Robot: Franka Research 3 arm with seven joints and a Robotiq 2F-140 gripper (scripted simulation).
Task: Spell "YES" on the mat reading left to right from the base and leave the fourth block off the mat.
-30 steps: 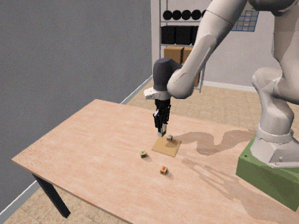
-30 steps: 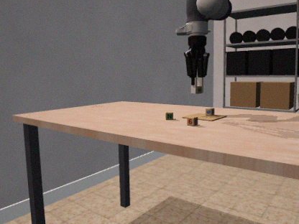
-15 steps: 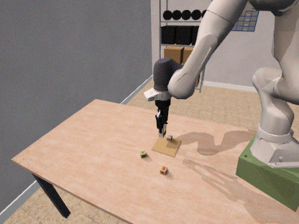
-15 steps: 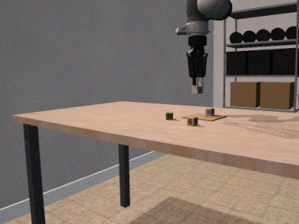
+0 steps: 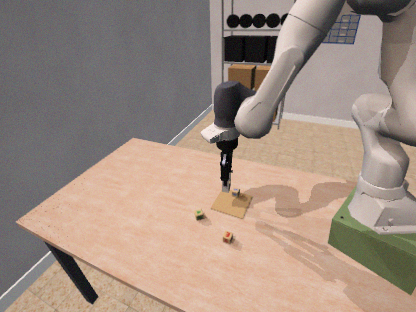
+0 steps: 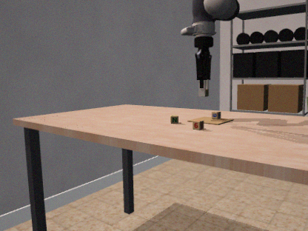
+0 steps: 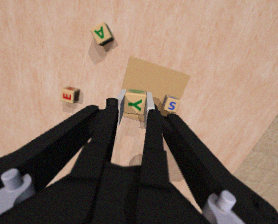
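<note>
My gripper is now 14 cm above the tan mat, 3 cm to the left of it and 2 cm past it. Round my hand: green N block (12 cm below, 9 cm ahead, 8 cm to the left); S block (12 cm below, 8 cm to the right, 3 cm behind); Y block (2 cm below).
</note>
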